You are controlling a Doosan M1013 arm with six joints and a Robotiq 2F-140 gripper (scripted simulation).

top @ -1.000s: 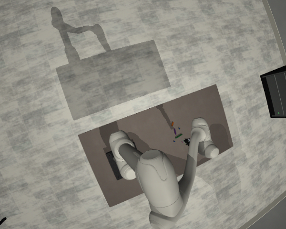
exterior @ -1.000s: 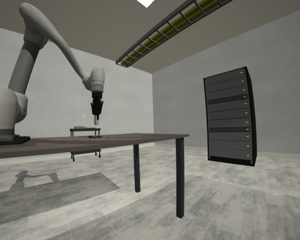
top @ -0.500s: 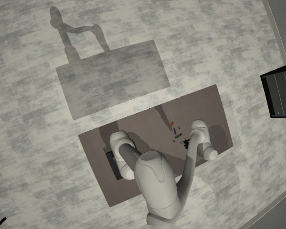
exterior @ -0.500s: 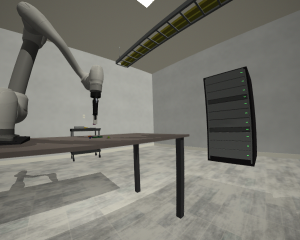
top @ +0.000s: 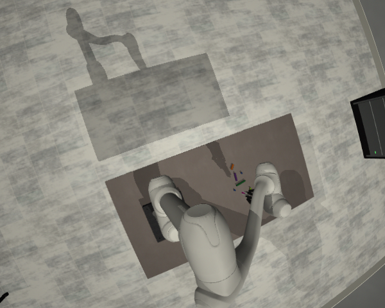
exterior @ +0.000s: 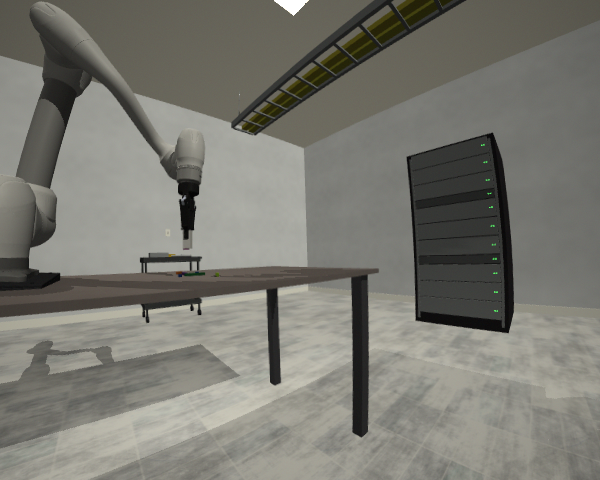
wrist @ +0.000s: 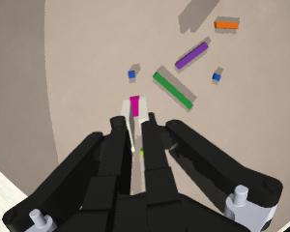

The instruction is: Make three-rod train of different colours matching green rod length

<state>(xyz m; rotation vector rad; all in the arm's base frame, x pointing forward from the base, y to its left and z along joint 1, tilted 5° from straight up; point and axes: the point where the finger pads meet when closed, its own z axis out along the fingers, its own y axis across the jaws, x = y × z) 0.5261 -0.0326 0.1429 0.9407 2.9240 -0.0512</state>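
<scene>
My hand is 3 cm above the magenta rod. The rest, counted from my hand: lime rod (13 cm below, 9 cm ahead, 5 cm to the right); then purple rod (13 cm below, 10 cm to the left, 2 cm ahead); then green rod (13 cm below, 4 cm to the left, 4 cm ahead).
</scene>
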